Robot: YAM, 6 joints.
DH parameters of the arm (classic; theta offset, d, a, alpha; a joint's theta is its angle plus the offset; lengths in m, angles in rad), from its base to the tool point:
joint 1: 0 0.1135 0.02 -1.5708
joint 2: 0 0 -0.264 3.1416
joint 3: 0.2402 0 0.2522 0
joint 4: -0.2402 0 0.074 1.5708
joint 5: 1.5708 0 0 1.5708
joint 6: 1.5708 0.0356 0 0
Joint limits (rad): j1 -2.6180..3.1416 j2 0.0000..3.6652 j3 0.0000..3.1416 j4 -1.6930..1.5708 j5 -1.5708..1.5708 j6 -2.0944..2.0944
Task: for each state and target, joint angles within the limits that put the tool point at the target. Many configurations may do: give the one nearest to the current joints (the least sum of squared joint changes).
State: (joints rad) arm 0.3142 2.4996 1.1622 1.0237 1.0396 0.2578
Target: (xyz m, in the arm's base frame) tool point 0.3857 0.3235 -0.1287
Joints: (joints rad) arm 0.7500 3.0918 1.8171 0.8706 0.8281 0.2578
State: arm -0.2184 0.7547 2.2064 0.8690 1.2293 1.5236
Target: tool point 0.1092 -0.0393 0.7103
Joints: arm -0.1216 1.5525 2.5052 0.5684 0.8091 1.5236
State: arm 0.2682 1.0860 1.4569 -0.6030 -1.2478 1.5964
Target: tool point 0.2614 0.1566 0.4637
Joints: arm 0.4306 1.4613 1.6677 -0.4521 -1.2005 1.5964
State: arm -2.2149 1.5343 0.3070 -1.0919 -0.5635 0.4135
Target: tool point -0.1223 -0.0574 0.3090
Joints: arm -2.6180 0.8447 0.9732 -1.1671 0.3271 0.4135
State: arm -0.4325 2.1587 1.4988 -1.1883 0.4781 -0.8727
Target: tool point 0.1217 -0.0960 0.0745
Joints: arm -0.5662 2.1105 0.7030 -1.4120 0.4576 -0.8727
